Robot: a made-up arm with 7 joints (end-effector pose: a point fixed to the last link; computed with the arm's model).
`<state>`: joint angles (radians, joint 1 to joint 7).
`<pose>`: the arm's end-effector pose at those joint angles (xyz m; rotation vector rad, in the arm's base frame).
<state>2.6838 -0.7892 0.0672 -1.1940 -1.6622 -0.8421 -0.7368</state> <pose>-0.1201 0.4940 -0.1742 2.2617 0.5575 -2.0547</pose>
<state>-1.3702 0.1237 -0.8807 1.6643 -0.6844 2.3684 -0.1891</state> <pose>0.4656 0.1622 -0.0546 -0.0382 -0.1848 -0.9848</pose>
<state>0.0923 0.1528 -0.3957 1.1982 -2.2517 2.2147 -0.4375</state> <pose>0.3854 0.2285 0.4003 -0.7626 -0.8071 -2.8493</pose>
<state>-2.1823 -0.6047 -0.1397 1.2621 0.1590 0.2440 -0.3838</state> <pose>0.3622 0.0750 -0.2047 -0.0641 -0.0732 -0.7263</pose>
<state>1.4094 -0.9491 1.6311 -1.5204 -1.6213 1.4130 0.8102</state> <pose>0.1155 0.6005 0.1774 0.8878 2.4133 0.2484</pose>
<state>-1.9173 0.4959 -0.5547 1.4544 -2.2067 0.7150 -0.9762</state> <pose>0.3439 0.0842 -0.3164 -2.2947 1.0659 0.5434</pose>
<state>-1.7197 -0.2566 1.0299 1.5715 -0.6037 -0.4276 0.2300</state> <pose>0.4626 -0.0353 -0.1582 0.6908 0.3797 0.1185</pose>
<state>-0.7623 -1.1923 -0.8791 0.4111 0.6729 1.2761 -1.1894</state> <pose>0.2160 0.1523 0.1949 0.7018 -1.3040 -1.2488</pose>
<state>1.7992 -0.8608 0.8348 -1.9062 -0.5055 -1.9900 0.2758</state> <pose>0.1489 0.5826 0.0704 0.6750 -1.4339 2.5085</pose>
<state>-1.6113 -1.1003 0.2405 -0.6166 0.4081 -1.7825 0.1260</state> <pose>0.2375 0.0111 -0.3359 -0.1401 -0.5943 -1.0232</pose>
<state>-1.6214 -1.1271 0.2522 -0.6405 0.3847 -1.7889 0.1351</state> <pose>0.2386 0.0219 -0.3440 -0.0967 -0.6160 -1.0454</pose>
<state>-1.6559 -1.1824 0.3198 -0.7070 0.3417 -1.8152 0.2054</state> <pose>0.2426 0.0575 -0.3659 0.0602 -0.6727 -1.0891</pose>
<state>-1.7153 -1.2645 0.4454 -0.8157 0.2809 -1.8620 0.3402</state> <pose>0.2576 0.1181 -0.3927 0.3121 -0.8006 -1.1574</pose>
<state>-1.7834 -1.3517 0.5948 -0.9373 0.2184 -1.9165 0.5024</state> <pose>0.2870 0.1819 -0.4073 0.5584 -1.0010 -1.2366</pose>
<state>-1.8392 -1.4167 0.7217 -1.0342 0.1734 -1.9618 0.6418</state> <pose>0.3180 0.2252 -0.4069 0.7175 -1.2022 -1.3002</pose>
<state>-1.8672 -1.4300 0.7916 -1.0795 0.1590 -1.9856 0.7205</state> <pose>0.3320 0.2435 -0.4016 0.7917 -1.2978 -1.3224</pose>
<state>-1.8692 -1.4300 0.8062 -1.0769 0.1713 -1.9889 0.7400</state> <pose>0.3328 0.2459 -0.4004 0.8042 -1.3011 -1.3212</pose>
